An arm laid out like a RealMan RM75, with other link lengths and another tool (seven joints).
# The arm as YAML. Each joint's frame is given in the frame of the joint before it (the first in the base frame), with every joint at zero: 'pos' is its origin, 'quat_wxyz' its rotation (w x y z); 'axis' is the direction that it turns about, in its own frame. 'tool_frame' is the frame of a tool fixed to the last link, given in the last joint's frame.
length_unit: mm
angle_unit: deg
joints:
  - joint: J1
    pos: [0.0, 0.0, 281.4]
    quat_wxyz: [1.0, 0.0, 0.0, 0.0]
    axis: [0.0, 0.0, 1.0]
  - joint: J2
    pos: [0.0, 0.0, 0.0]
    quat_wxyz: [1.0, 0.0, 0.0, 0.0]
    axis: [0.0, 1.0, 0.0]
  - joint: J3
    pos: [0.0, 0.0, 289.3]
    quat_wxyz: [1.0, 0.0, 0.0, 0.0]
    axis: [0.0, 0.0, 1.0]
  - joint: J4
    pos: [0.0, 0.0, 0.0]
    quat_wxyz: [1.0, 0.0, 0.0, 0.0]
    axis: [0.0, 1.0, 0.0]
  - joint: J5
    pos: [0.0, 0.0, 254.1]
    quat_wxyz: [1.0, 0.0, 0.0, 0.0]
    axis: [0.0, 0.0, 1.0]
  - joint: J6
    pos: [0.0, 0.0, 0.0]
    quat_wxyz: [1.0, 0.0, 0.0, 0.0]
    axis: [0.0, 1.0, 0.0]
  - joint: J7
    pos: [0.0, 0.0, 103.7]
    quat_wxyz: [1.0, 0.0, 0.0, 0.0]
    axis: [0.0, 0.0, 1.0]
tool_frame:
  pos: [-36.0, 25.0, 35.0]
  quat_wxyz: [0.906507, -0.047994, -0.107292, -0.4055]
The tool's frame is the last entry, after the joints.
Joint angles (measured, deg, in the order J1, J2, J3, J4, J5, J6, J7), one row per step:
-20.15, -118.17, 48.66, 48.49, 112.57, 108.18, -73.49
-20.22, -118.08, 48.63, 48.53, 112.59, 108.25, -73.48
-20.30, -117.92, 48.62, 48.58, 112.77, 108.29, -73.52
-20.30, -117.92, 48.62, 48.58, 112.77, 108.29, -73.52
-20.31, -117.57, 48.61, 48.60, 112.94, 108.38, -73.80
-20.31, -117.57, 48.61, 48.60, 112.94, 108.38, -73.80
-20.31, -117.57, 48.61, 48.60, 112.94, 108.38, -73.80
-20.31, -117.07, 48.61, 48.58, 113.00, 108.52, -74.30
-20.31, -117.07, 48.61, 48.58, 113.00, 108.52, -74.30
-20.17, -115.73, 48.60, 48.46, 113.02, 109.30, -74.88
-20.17, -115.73, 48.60, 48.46, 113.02, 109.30, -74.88
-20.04, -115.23, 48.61, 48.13, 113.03, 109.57, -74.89
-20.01, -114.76, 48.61, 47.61, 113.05, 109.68, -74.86
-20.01, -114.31, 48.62, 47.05, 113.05, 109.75, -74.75
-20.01, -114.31, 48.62, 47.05, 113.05, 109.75, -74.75
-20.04, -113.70, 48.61, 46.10, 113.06, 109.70, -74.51
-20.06, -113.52, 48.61, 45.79, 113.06, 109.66, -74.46
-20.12, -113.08, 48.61, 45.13, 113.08, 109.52, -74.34
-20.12, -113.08, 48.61, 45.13, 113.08, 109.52, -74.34
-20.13, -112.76, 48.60, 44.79, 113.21, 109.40, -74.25
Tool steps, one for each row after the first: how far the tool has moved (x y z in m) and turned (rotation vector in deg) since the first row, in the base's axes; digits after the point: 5 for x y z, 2 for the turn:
0.00002, 0.00050, 0.00087, 0.02, 0.08, -0.12
-0.00047, 0.00100, 0.00218, -0.04, 0.37, -0.19
-0.00047, 0.00100, 0.00218, -0.04, 0.37, -0.19
-0.00188, 0.00106, 0.00490, -0.19, 0.79, 0.03
-0.00188, 0.00106, 0.00490, -0.19, 0.79, 0.03
-0.00188, 0.00106, 0.00490, -0.19, 0.79, 0.03
-0.00356, 0.00110, 0.00872, -0.40, 1.19, 0.44
-0.00356, 0.00110, 0.00872, -0.40, 1.19, 0.44
-0.00840, -0.00016, 0.01897, -0.86, 1.99, 0.87
-0.00840, -0.00016, 0.01897, -0.86, 1.99, 0.87
-0.01099, -0.00165, 0.02197, -1.09, 2.18, 1.12
-0.01343, -0.00263, 0.02417, -1.30, 2.31, 1.44
-0.01572, -0.00341, 0.02608, -1.45, 2.42, 1.69
-0.01572, -0.00341, 0.02608, -1.45, 2.42, 1.69
-0.01912, -0.00439, 0.02814, -1.60, 2.55, 2.11
-0.02011, -0.00464, 0.02866, -1.65, 2.58, 2.28
-0.02242, -0.00490, 0.03018, -1.69, 2.74, 2.62
-0.02242, -0.00490, 0.03018, -1.69, 2.74, 2.62
-0.02433, -0.00510, 0.03165, -1.69, 3.03, 2.84

